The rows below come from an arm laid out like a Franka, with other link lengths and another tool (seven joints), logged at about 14 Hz.
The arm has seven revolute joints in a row. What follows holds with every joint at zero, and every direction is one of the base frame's.
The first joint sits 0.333 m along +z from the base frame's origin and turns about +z.
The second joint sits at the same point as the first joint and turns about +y.
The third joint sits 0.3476 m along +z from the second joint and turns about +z.
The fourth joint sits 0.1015 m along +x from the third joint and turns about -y.
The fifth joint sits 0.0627 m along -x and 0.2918 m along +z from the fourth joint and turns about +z.
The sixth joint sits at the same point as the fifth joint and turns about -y.
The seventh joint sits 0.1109 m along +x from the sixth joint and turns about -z.
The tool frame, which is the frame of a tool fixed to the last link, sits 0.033 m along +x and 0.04 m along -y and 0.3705 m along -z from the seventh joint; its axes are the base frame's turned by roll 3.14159, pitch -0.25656 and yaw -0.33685 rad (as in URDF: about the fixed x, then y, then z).
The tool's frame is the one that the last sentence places.
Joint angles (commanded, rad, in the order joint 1, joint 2, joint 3, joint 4, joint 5, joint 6, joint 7), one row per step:
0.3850 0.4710 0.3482 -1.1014 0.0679 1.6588 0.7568
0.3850 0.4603 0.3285 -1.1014 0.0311 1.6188 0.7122
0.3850 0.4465 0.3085 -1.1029 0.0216 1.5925 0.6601
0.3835 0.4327 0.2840 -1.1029 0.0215 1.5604 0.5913
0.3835 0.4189 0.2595 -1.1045 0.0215 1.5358 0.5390
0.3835 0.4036 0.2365 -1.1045 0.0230 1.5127 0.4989
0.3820 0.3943 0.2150 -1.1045 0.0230 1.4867 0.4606
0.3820 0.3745 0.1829 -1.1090 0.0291 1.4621 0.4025
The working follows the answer.
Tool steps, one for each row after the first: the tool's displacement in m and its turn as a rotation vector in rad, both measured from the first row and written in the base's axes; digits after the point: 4 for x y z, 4 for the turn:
0.0061 -0.0269 -0.0007 -0.0553 -0.0158 0.0329
0.0094 -0.0435 0.0028 -0.0802 -0.0258 0.0703
0.0115 -0.0609 0.0063 -0.1002 -0.0287 0.1194
0.0136 -0.0765 0.0102 -0.1168 -0.0316 0.1525
0.0149 -0.0909 0.0161 -0.1293 -0.0343 0.1741
0.0150 -0.1063 0.0181 -0.1449 -0.0281 0.1944
0.0158 -0.1238 0.0248 -0.1551 -0.0292 0.2259

Tool pose at each row, in the base's axes (x y z in m, rotation vector in rad; rounded; the steps above come from the unrounded poses):
0.5362 0.4186 0.3091 -2.8925 0.6352 -0.2156
0.5422 0.3917 0.3084 -2.9486 0.5877 -0.2552
0.5456 0.3750 0.3119 -2.9774 0.5314 -0.2745
0.5477 0.3577 0.3154 -3.0049 0.4575 -0.2798
0.5498 0.3420 0.3193 -3.0250 0.4071 -0.2859
0.5510 0.3277 0.3252 -3.0391 0.3736 -0.2917
0.5511 0.3123 0.3272 -3.0586 0.3433 -0.2859
0.5520 0.2948 0.3339 -3.0713 0.2944 -0.2869

